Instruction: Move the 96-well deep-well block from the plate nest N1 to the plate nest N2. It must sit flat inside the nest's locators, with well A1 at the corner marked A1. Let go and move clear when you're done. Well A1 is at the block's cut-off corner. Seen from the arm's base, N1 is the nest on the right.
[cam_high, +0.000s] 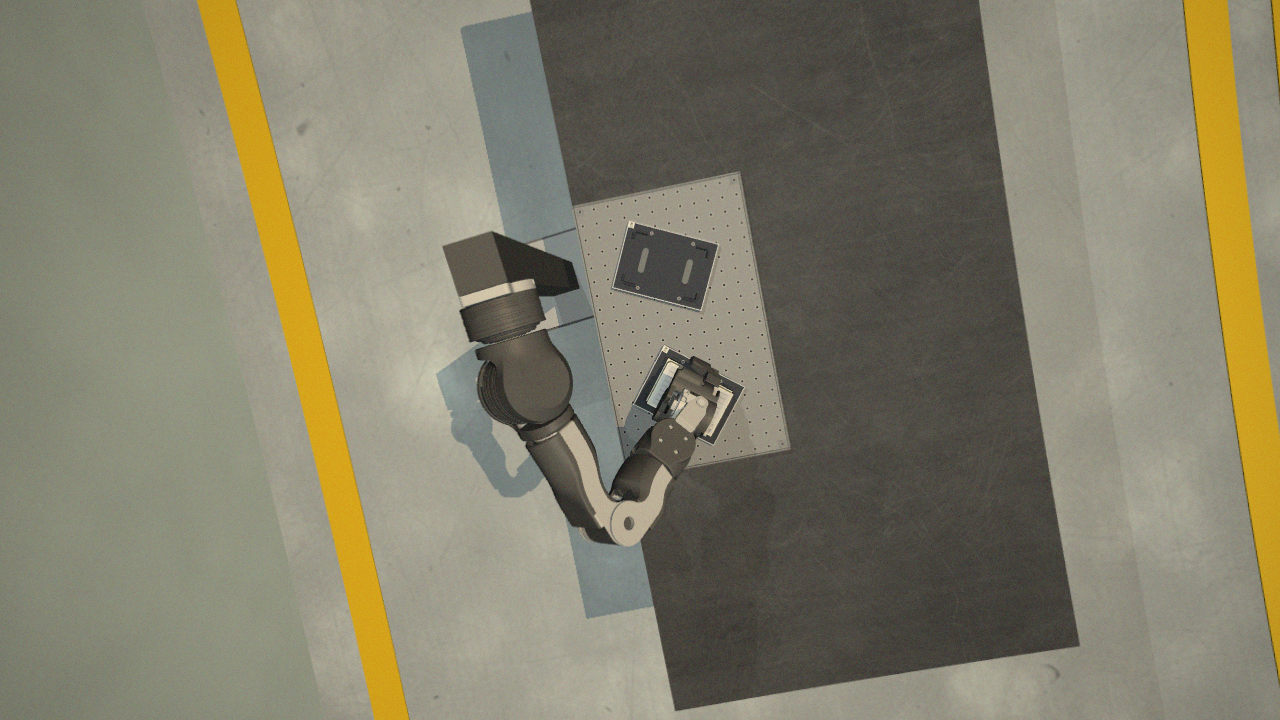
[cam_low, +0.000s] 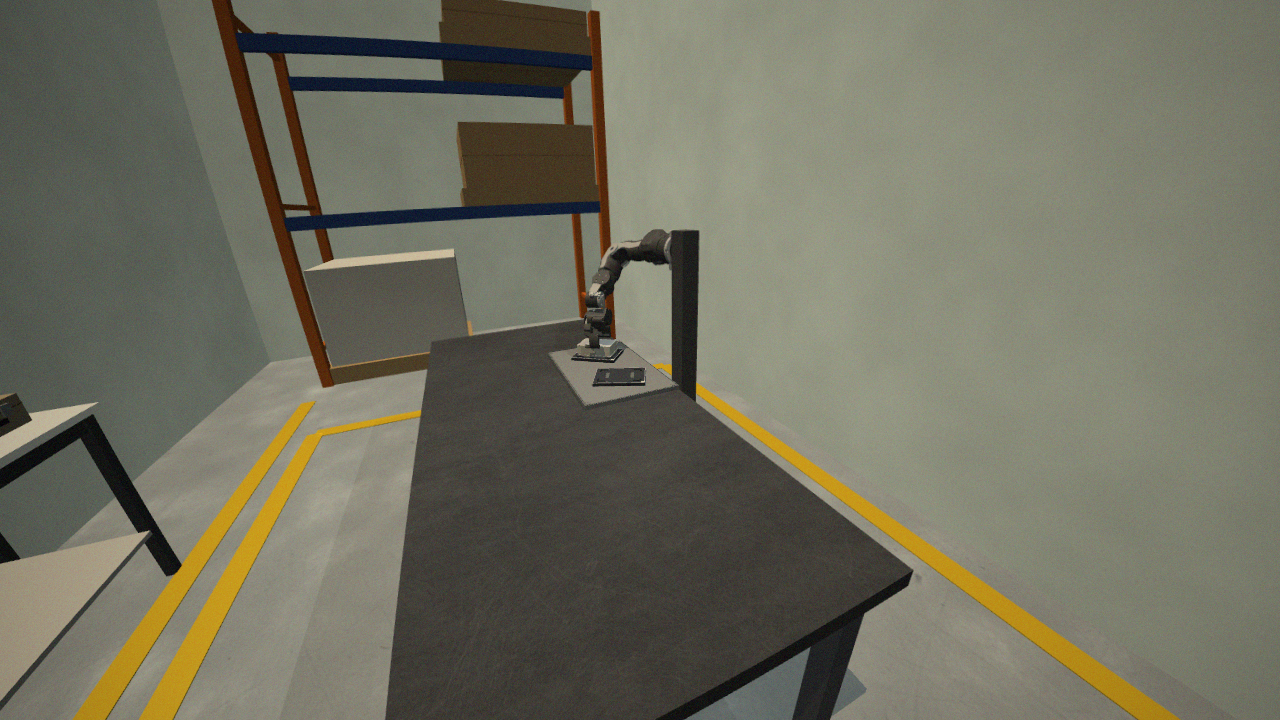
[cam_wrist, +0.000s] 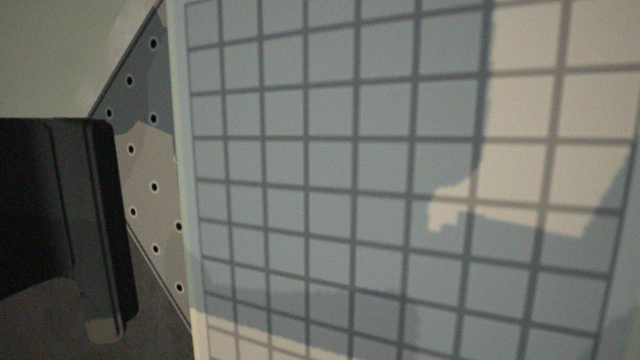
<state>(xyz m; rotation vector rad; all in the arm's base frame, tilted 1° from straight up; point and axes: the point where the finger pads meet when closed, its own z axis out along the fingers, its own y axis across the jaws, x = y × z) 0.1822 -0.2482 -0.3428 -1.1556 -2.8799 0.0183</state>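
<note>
Right now my hand is 2 cm above the cream 96-well deep-well block. The rest, counted from my hand: A1 corner mark 9 cm to the left, 4 cm below, 1 cm behind.
</note>
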